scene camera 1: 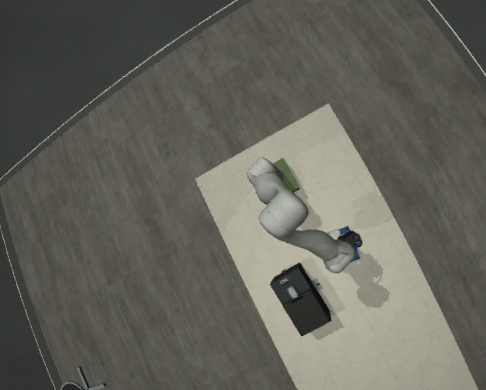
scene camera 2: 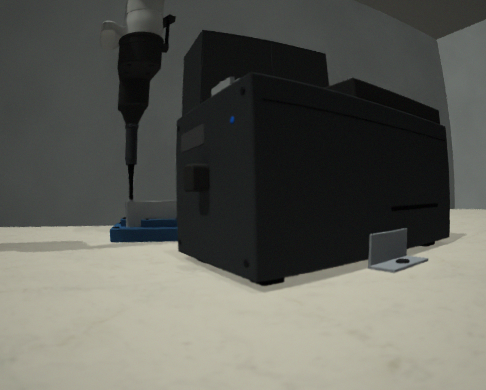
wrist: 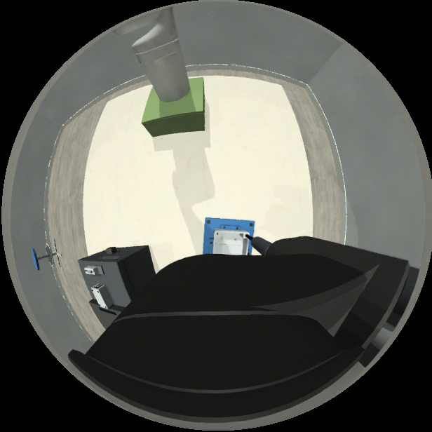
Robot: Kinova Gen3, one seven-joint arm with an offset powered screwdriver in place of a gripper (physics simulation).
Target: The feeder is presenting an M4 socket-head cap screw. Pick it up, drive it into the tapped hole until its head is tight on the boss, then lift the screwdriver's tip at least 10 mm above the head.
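My screwdriver (scene camera 2: 131, 196) (wrist: 247, 236) points straight down, with its thin black tip at a corner of the light grey housing (scene camera 2: 160, 209) (wrist: 216, 245). In scene camera 2 the tip reaches about the level of the housing's top edge. The housing sits on the blue fixture (scene camera 1: 344, 230) (scene camera 2: 145, 234) (wrist: 230, 221). The corner boss, its tapped hole and the screw are too small or covered to make out, so I cannot tell whether a screw is at the tip or seated. The black feeder (scene camera 1: 309, 313) (scene camera 2: 340, 185) (wrist: 137, 272) stands apart from the tool.
A small grey angle bracket (scene camera 1: 317, 284) (scene camera 2: 387, 250) is beside the feeder. A green block (scene camera 1: 286, 174) (wrist: 175, 122) lies near the arm's base. The arm (scene camera 1: 312, 241) reaches over the pale table (scene camera 1: 260, 155) to the fixture. A blue-topped stand (wrist: 35, 259) is beyond the table.
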